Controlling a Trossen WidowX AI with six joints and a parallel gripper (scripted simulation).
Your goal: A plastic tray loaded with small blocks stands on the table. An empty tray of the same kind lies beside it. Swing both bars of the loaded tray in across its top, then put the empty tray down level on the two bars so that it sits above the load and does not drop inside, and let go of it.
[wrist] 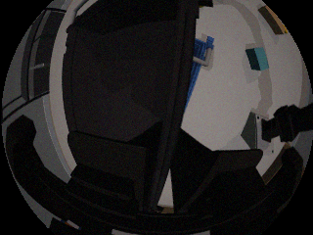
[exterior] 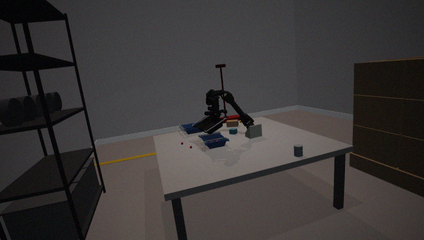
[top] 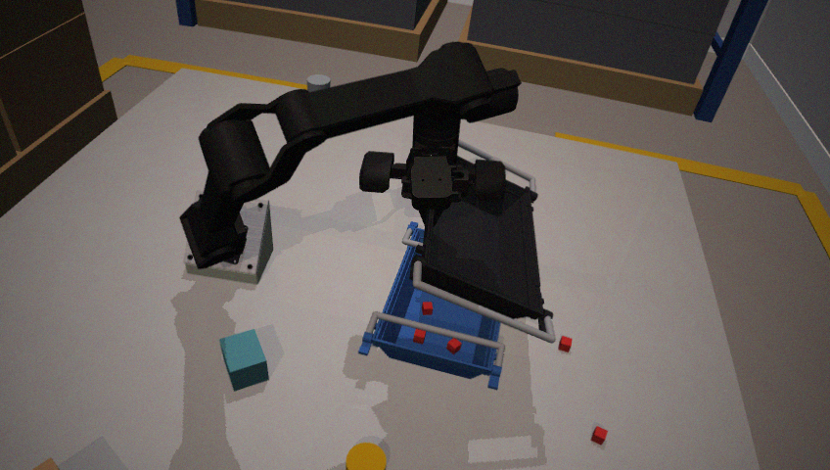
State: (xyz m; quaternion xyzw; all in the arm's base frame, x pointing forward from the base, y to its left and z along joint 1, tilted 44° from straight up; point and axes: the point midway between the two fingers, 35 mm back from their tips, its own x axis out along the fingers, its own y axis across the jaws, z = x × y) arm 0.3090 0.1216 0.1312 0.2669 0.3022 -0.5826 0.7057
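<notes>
The black tray lies 8 cm ahead of my gripper tip, 1 cm to the left of it and 1 cm above it. Also, from my gripper tip: grey cylinder (36 cm behind, 58 cm to the left, 14 cm below).
</notes>
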